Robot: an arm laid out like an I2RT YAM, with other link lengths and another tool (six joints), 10 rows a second.
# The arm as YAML. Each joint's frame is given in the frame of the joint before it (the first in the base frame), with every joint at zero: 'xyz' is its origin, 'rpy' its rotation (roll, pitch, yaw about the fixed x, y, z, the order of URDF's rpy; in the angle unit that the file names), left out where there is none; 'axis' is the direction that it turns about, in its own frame. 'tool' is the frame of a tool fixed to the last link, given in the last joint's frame.
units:
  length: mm
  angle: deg
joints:
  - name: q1
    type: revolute
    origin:
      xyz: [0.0, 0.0, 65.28]
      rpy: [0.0, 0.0, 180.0]
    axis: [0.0, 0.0, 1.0]
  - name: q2
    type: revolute
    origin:
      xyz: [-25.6, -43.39, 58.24]
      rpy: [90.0, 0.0, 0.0]
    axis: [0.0, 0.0, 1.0]
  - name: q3
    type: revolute
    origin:
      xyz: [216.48, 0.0, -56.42]
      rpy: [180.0, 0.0, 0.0]
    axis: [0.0, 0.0, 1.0]
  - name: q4
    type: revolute
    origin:
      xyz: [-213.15, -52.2, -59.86]
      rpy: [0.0, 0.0, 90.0]
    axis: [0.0, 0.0, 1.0]
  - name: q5
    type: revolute
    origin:
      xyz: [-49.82, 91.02, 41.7]
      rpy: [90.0, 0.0, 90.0]
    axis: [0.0, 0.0, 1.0]
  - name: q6
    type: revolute
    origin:
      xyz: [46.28, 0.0, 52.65]
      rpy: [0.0, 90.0, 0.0]
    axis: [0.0, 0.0, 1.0]
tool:
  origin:
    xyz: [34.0, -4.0, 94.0]
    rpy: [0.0, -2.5, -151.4]
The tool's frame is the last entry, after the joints.
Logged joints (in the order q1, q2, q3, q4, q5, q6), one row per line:
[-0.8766, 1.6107, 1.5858, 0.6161, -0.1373, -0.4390]
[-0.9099, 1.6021, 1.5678, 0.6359, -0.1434, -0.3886]
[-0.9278, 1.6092, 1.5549, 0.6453, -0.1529, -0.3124]
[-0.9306, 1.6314, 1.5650, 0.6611, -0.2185, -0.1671]
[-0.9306, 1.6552, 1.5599, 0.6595, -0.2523, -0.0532]
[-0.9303, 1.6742, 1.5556, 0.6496, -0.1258, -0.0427]
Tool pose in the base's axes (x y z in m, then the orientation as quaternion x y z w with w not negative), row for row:
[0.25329, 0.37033, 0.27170, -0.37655, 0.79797, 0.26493, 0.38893]
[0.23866, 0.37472, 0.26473, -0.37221, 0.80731, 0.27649, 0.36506]
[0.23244, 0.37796, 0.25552, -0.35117, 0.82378, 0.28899, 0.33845]
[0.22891, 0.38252, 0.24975, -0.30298, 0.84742, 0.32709, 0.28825]
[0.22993, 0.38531, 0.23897, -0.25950, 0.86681, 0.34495, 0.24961]
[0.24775, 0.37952, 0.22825, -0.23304, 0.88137, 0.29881, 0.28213]
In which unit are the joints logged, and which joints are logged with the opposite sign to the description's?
The joints are logged in radians. Opposite sign: q1, q4.
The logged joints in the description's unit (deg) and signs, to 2 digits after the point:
[50.23, 92.29, 90.86, -35.30, -7.87, -25.15]
[52.13, 91.79, 89.83, -36.43, -8.22, -22.27]
[53.16, 92.20, 89.09, -36.97, -8.76, -17.90]
[53.32, 93.47, 89.67, -37.88, -12.52, -9.57]
[53.32, 94.84, 89.38, -37.79, -14.46, -3.05]
[53.30, 95.92, 89.13, -37.22, -7.21, -2.45]

